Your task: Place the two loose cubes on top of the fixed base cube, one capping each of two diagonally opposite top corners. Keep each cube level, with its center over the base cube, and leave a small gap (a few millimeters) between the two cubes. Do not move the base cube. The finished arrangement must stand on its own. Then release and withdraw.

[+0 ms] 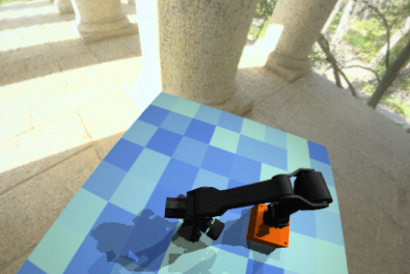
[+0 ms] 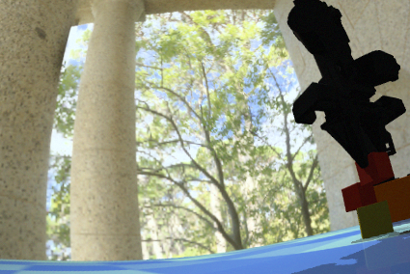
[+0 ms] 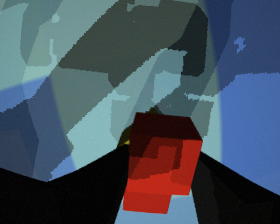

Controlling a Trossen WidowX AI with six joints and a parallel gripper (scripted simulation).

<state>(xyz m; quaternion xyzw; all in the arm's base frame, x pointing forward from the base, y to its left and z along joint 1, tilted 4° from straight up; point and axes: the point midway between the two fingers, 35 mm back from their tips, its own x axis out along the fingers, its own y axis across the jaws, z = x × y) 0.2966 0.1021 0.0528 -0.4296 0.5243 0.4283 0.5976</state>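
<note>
The yellow base cube is 1 cm behind my gripper tip, 2 cm to the right of it and 7 cm below it.
</note>
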